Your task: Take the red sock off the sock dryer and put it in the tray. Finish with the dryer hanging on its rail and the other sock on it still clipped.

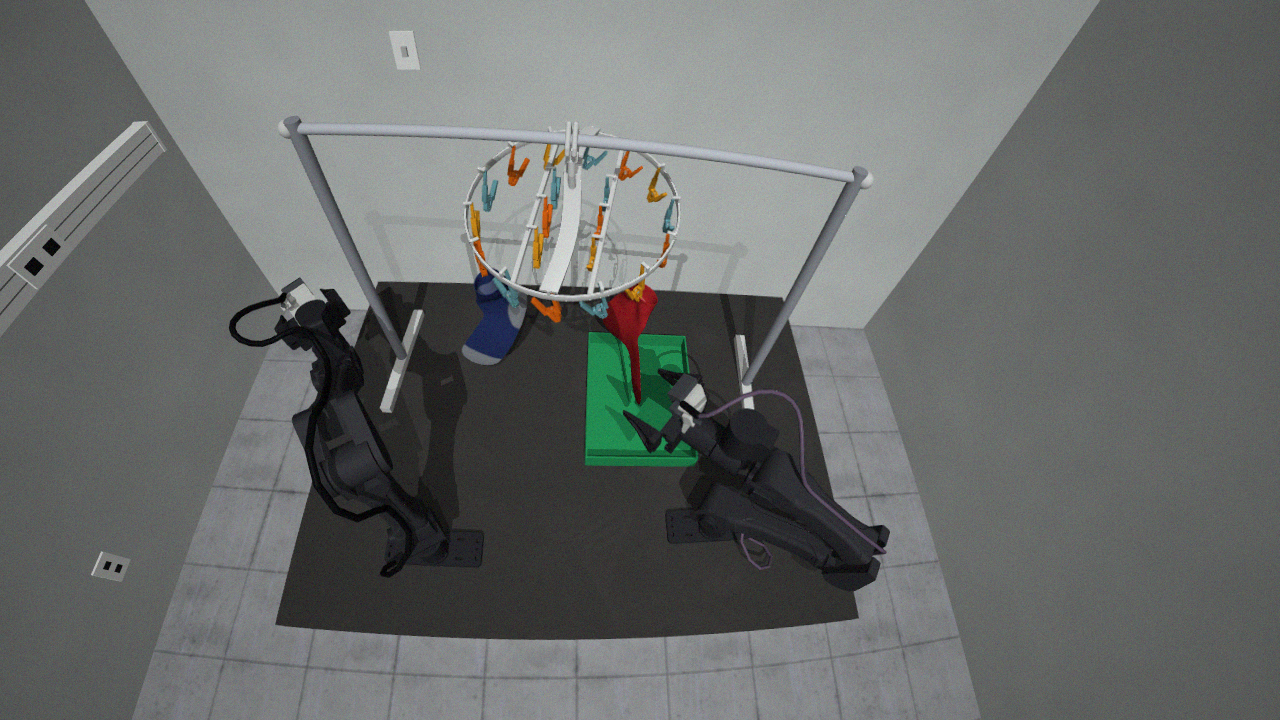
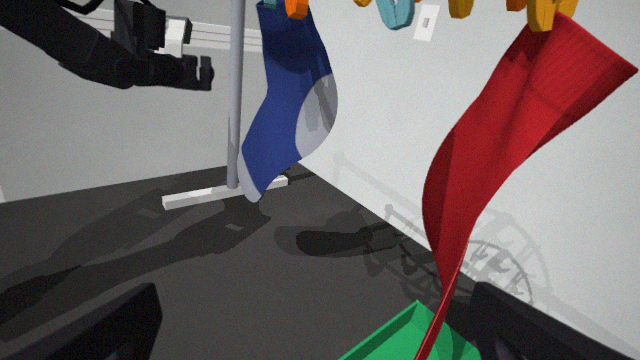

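Observation:
The red sock point(image 1: 631, 315) point(image 2: 500, 135) hangs from the round white dryer point(image 1: 562, 255) by clips at its cuff, its toe narrow and low over the green tray point(image 1: 640, 461) point(image 2: 400, 346). The blue sock point(image 1: 501, 331) point(image 2: 280, 117) with grey heel and toe hangs clipped at the dryer's front left. The dryer hangs on the rail point(image 1: 402, 131). My right gripper point(image 1: 644, 392) point(image 2: 316, 297) is open around the red toe's position; whether the toe lies between the fingers in depth is unclear. My left gripper point(image 1: 313, 308) is open, raised away at the left; its fingers are hardly visible.
Grey posts point(image 1: 344, 232) point(image 1: 805, 268) hold up the rail, with white feet point(image 1: 401, 362) on the dark mat point(image 1: 537, 573). Orange, yellow and teal clips hang around the dryer's ring and crossbars. A pale wall point(image 1: 760, 80) stands behind.

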